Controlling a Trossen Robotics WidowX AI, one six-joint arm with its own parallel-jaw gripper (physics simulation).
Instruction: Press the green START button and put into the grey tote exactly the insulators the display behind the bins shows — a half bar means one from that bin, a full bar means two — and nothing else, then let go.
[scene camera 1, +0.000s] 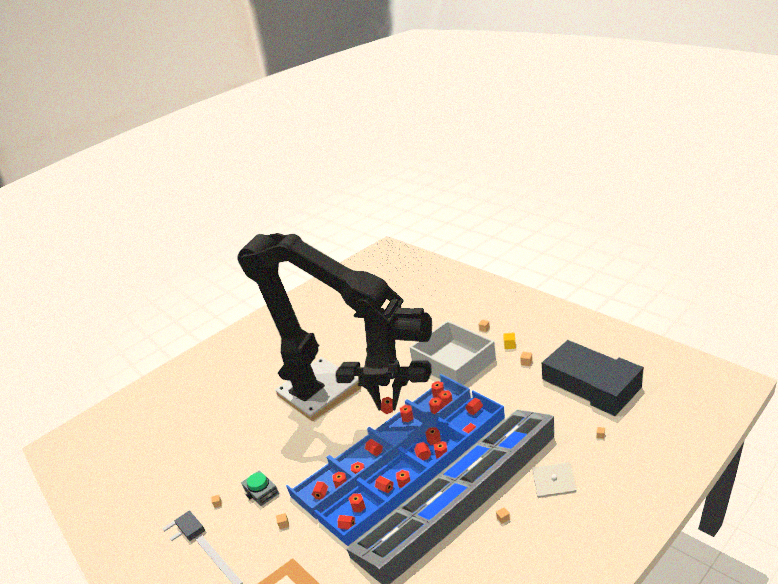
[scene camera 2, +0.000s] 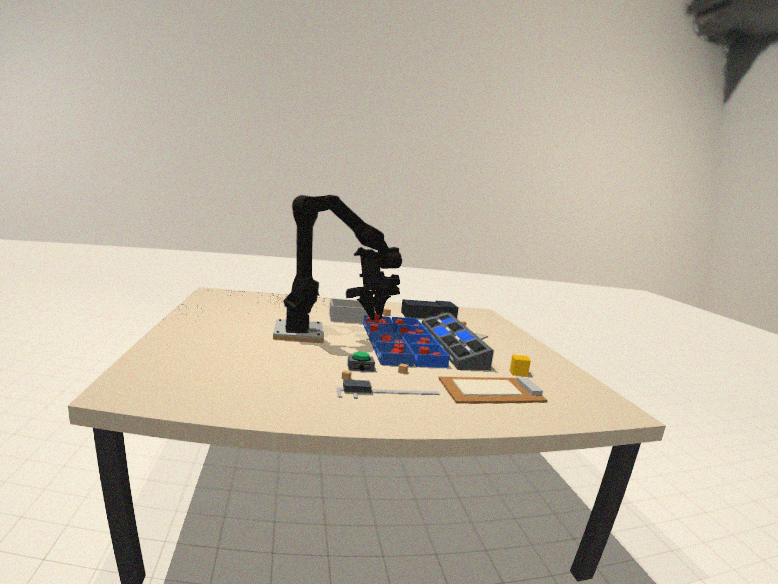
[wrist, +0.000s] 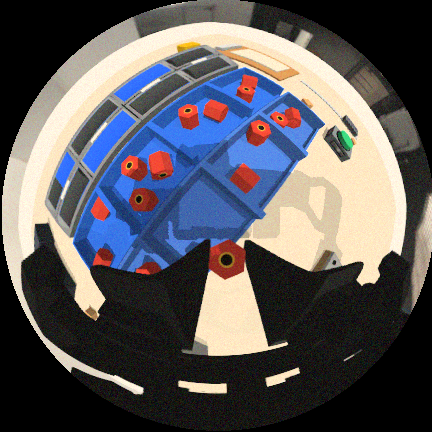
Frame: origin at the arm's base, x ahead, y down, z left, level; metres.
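Seen in the pictures: gripper, fingertip midpoint: (scene camera 1: 387, 410) (scene camera 2: 376, 320) (wrist: 226, 244); arm's base, link origin: (scene camera 1: 306, 388) (scene camera 2: 296, 329).
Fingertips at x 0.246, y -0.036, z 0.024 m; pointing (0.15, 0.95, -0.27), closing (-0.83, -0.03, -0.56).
Note:
Offsets run from my fingertips to a thing's top centre. "*": to the spot under its first point.
My gripper (scene camera 1: 387, 408) (scene camera 2: 376, 318) (wrist: 226, 244) is shut on a red hexagonal insulator @(dx -0.005, dy -0.022, dz +0.008 m) (scene camera 1: 387, 404) (wrist: 226, 270) and holds it above the robot-side edge of the blue bins (scene camera 2: 397, 358) (wrist: 200, 205). Several other red insulators lie or stand in the bins. The grey tote @(dx -0.033, dy +0.005, dz +0.251 m) (scene camera 1: 480, 367) (scene camera 2: 346, 311) is beyond the bins' far end; no insulator shows on its visible floor. The green START button @(dx -0.097, dy +0.018, dz -0.287 m) (scene camera 1: 257, 481) (scene camera 2: 361, 356) (wrist: 344, 140) is at the bins' near end. The display @(* dx +0.256, dy -0.003, dz -0.126 m) (scene camera 1: 443, 501) (scene camera 2: 463, 335) (wrist: 109, 141) shows two full blue bars and one half bar.
A dark block @(dx +0.285, dy +0.003, dz +0.339 m) (scene camera 1: 590, 374) (scene camera 2: 429, 308) stands beyond the display. A yellow cube @(dx +0.045, dy +0.032, dz +0.369 m) (scene camera 1: 509, 341) and small orange cubes @(dx +0.117, dy +0.036, dz +0.334 m) (scene camera 1: 525, 358) are near the tote. A caliper @(dx -0.065, dy +0.039, dz -0.467 m) (scene camera 1: 189, 525) (scene camera 2: 356, 386) and a clipboard @(* dx +0.081, dy +0.055, dz -0.457 m) (scene camera 2: 449, 391) lie at the near end. A pale plate @(dx +0.363, dy +0.053, dz +0.063 m) (scene camera 1: 565, 480) lies behind the display.

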